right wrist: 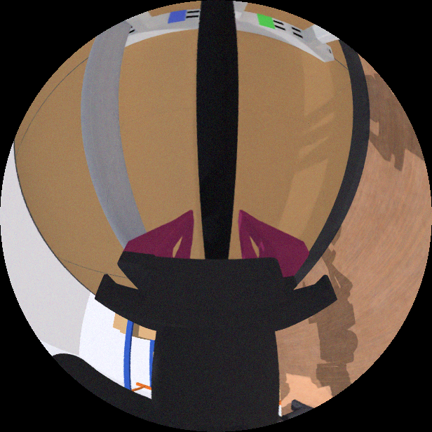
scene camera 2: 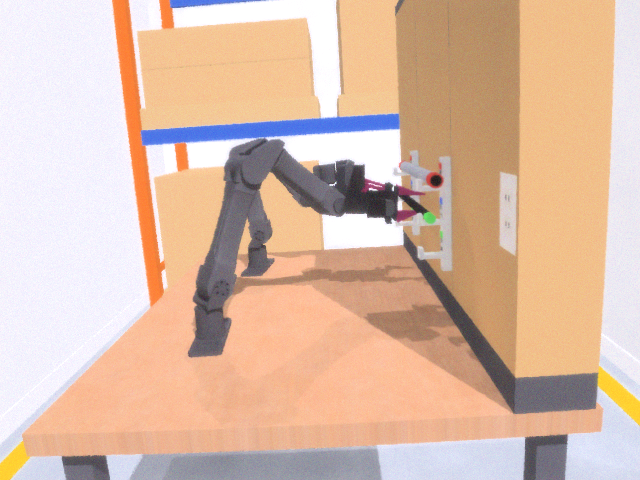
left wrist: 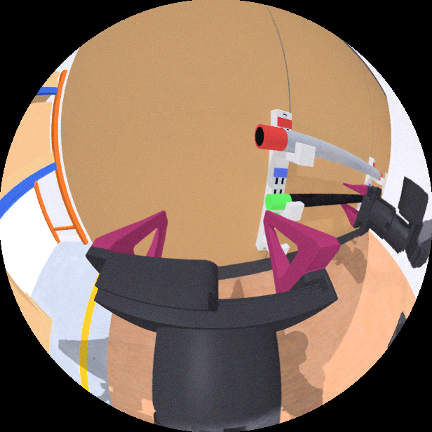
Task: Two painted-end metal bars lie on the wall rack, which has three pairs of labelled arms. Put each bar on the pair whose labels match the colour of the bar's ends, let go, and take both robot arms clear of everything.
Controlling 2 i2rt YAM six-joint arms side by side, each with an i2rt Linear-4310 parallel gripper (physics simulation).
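Places are measured from the left arm's base along level axes (x right, y ahead, z up), in centimetres.
Pixels of known places: right gripper, between the fingertips: [scene camera 2: 424,202]; left arm's base, origin of its link: [scene camera 2: 258,268]; right arm's base, origin of its link: [scene camera 2: 211,338].
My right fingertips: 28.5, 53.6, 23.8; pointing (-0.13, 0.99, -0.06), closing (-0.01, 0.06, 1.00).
For each thing: its middle in the pictures, then the offset to it from my right fingertips, as dx, dy, dz. "pt": a spot on its surface instead. Level surfaces: height alone.
- grey bar with red ends, middle of its body: [scene camera 2: 416,171] +0.5, -1.8, +8.1
- white wall rack, middle of its body: [scene camera 2: 433,215] +20.9, +0.8, +0.1
- black bar with green ends, a spot on its surface: [scene camera 2: 429,218] pt +25.5, -0.5, +0.3
- white outlet plate, middle of its body: [scene camera 2: 507,212] +57.1, +8.7, +6.2
- wooden table, height of its surface: dz -23.9
The grey bar with red ends [scene camera 2: 418,173] [left wrist: 325,147] [right wrist: 102,100] lies on the top arms of the white wall rack [scene camera 2: 446,217] [left wrist: 262,235], by the red labels. The black bar with green ends [scene camera 2: 429,218] [left wrist: 320,200] [right wrist: 217,125] is at the middle arms, below the blue label and above the green one. The bottom arm by the green label bears no bar. My right gripper [scene camera 2: 420,203] [left wrist: 341,192] [right wrist: 215,215] is partly open around the black bar, with gaps on both sides. My left gripper [left wrist: 215,215] is wide open and empty, left of the rack.
The tan wall panel [scene camera 2: 480,232] [left wrist: 175,125] stands behind the rack, with a dark skirting [scene camera 2: 465,320] along its foot. A white outlet plate [scene camera 2: 508,212] is on the panel. The wooden table [scene camera 2: 310,397] lies below both arms. Shelving with boxes [scene camera 2: 227,56] stands at the back.
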